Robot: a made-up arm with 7 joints. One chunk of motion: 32 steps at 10 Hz.
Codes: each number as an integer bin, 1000 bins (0 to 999) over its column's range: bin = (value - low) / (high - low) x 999, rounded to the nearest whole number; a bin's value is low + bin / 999 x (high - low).
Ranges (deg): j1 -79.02..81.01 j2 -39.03..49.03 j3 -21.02..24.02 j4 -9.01..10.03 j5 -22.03..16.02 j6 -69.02..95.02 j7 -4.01..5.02
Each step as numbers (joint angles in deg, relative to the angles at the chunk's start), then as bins.
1 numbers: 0.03 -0.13 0.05 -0.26 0.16 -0.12 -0.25
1 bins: 493 441 467 459 583 420 416
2 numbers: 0.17 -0.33 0.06 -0.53 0.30 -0.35 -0.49
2 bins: 494 439 468 445 586 418 389
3 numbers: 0.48 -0.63 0.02 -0.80 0.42 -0.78 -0.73
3 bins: 496 436 467 431 589 416 363
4 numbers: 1.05 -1.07 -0.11 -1.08 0.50 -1.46 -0.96
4 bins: 500 431 464 416 592 411 337
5 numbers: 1.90 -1.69 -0.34 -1.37 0.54 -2.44 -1.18
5 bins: 505 424 459 401 593 405 313
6 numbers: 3.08 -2.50 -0.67 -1.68 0.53 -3.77 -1.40
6 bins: 513 414 451 385 592 397 289
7 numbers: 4.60 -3.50 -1.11 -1.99 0.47 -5.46 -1.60
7 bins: 522 403 442 368 591 387 267
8 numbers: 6.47 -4.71 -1.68 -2.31 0.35 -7.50 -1.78
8 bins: 534 389 429 352 588 375 247
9 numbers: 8.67 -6.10 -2.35 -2.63 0.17 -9.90 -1.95
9 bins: 547 374 414 335 583 360 228
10 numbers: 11.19 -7.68 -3.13 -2.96 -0.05 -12.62 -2.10
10 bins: 563 356 397 317 577 343 211
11 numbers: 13.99 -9.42 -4.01 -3.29 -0.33 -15.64 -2.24
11 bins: 581 336 377 300 570 325 196
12 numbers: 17.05 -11.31 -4.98 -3.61 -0.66 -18.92 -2.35
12 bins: 600 314 356 283 561 305 184
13 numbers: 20.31 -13.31 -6.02 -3.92 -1.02 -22.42 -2.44
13 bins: 620 292 333 267 552 284 174
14 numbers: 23.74 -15.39 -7.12 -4.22 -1.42 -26.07 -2.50
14 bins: 641 268 308 251 541 262 167
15 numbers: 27.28 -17.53 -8.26 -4.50 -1.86 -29.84 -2.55
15 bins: 664 244 283 237 530 239 162
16 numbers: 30.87 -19.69 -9.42 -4.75 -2.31 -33.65 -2.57
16 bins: 686 219 257 224 518 215 159
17 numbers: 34.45 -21.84 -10.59 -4.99 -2.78 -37.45 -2.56
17 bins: 708 195 231 211 505 192 160
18 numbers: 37.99 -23.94 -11.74 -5.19 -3.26 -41.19 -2.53
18 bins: 730 171 206 200 493 169 164
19 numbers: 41.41 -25.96 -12.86 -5.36 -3.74 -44.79 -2.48
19 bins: 752 148 181 192 480 148 169
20 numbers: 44.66 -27.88 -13.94 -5.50 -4.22 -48.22 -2.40
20 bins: 772 126 157 184 468 127 178
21 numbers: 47.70 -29.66 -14.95 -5.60 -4.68 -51.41 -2.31
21 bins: 791 106 135 179 456 107 188
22 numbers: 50.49 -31.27 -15.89 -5.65 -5.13 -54.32 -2.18
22 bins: 808 88 114 176 444 90 202
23 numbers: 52.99 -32.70 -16.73 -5.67 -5.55 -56.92 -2.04
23 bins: 824 72 95 175 433 74 218
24 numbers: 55.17 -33.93 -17.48 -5.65 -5.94 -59.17 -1.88
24 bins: 838 58 79 176 422 60 236
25 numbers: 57.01 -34.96 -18.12 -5.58 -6.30 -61.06 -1.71
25 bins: 849 46 64 180 413 48 254
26 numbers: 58.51 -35.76 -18.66 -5.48 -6.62 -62.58 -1.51
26 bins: 859 37 52 185 405 39 277
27 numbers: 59.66 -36.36 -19.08 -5.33 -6.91 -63.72 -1.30
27 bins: 866 30 43 193 397 32 300
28 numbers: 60.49 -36.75 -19.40 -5.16 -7.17 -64.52 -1.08
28 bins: 871 26 36 202 390 27 324
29 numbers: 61.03 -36.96 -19.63 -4.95 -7.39 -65.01 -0.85
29 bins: 874 23 31 213 384 24 350
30 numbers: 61.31 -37.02 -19.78 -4.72 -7.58 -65.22 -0.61
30 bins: 876 23 28 225 379 23 376
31 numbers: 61.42 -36.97 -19.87 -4.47 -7.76 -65.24 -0.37
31 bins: 877 23 26 238 375 23 403
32 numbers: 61.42 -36.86 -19.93 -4.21 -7.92 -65.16 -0.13
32 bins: 877 25 24 252 370 24 429
